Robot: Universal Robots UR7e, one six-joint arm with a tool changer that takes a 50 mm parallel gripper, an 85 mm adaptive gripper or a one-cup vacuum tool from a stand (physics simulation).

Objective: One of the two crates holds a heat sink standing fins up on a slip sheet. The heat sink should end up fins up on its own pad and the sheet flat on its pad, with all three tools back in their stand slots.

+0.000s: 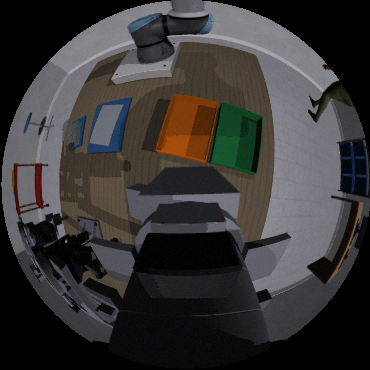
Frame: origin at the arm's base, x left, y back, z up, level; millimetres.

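Seen in the pictures: arm's base, origin of its link: (155, 53).
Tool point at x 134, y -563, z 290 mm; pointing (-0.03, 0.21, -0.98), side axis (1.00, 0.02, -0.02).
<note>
Pixels of each thing's middle, then the offset from my tool point to it. "spot": a spot on its surface instead.
- heat sink, middle of its body: (73, 134) dy +247, dx -493, dz -312 mm
- pale slip sheet, middle of its body: (104, 123) dy +253, dx -311, dz -326 mm
- larger blue pad, a spot on its surface: (113, 148) spot: dy +149, dx -254, dz -327 mm
- orange crate, middle of its body: (188, 125) dy +198, dx -9, dz -315 mm
- green crate, middle of its body: (237, 137) dy +167, dx +134, dz -315 mm
- small grey plate, a spot on its surface: (90, 226) spot: dy -139, dx -402, dz -325 mm
The heat sink (74, 134) is a small grey ribbed block on the small blue pad at the left; its ribs appear to face up. The pale slip sheet (106, 125) lies flat on the larger blue pad (113, 148). The orange crate (187, 127) and the green crate (237, 136) stand side by side, and no object shows inside either. My gripper (190, 250) is open, its two fingers wide apart with no object visible between them, high above the table. The tool stand (65, 250) with dark tools is at the lower left, partly hidden; its slots cannot be told apart.
The robot's base (145, 70) stands on a white plate at the back of the wooden table. A small grey plate (90, 226) lies near the tool stand. A red frame (38, 185) is at the far left, a person (327, 100) and a wooden bench (345, 245) at the right.
</note>
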